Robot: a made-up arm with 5 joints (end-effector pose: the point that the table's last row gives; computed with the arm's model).
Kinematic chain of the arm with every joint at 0, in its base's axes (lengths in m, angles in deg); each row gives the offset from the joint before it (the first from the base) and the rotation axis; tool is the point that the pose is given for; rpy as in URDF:
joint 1: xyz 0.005 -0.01 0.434 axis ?
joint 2: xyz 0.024 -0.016 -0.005 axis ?
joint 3: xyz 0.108 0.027 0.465 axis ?
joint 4: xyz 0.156 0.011 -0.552 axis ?
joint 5: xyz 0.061 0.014 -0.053 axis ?
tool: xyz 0.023 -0.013 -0.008 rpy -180 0 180
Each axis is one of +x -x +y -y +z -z.
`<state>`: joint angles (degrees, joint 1 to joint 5).
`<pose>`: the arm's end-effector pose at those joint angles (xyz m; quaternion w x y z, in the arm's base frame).
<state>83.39 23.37 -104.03 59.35 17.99</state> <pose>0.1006 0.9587 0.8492 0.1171 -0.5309 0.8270 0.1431</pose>
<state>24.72 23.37 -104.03 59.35 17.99</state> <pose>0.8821 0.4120 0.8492 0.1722 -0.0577 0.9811 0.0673</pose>
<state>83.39 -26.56 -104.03 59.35 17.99</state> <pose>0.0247 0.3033 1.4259 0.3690 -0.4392 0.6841 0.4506</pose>
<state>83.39 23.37 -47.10 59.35 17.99</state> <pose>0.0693 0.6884 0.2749 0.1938 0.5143 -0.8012 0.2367</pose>
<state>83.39 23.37 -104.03 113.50 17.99</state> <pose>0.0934 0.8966 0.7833 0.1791 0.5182 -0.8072 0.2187</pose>
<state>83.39 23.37 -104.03 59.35 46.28</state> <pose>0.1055 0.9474 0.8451 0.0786 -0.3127 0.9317 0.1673</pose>
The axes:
joint 1: +z
joint 2: +y
joint 3: +y
joint 4: +y
joint 5: -z

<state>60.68 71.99 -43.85 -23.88 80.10</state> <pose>0.2031 0.3654 -0.1550 0.0125 -0.1685 -0.9850 0.0350</pose>
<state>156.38 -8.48 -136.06 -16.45 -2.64</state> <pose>-0.1836 0.0462 1.5302 0.2240 -0.1624 0.0301 0.9605</pose>
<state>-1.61 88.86 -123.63 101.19 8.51</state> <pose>0.9160 -0.0159 -0.1336 0.5467 -0.0738 -0.8334 0.0330</pose>
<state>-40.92 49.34 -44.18 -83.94 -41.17</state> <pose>0.5078 -0.3911 0.1596 0.4786 -0.0017 0.7728 -0.4167</pose>
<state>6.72 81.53 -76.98 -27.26 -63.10</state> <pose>0.7059 0.1236 -0.1962 0.1735 -0.5611 0.8040 -0.0930</pose>
